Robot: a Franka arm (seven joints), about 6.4 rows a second.
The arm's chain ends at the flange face. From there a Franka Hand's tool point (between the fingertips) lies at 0.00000 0.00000 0.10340 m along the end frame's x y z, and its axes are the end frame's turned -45 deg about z.
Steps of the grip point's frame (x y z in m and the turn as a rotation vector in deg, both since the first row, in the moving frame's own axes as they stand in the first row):
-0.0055, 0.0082, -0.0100, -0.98, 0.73, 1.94
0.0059, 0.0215, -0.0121, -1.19, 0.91, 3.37
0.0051, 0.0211, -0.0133, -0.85, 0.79, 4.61
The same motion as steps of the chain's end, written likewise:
-0.0003, 0.0093, -0.0100, -0.18, 1.21, 1.94
0.0167, 0.0106, -0.0121, -0.20, 1.48, 3.37
0.0164, 0.0112, -0.0133, -0.04, 1.16, 4.61

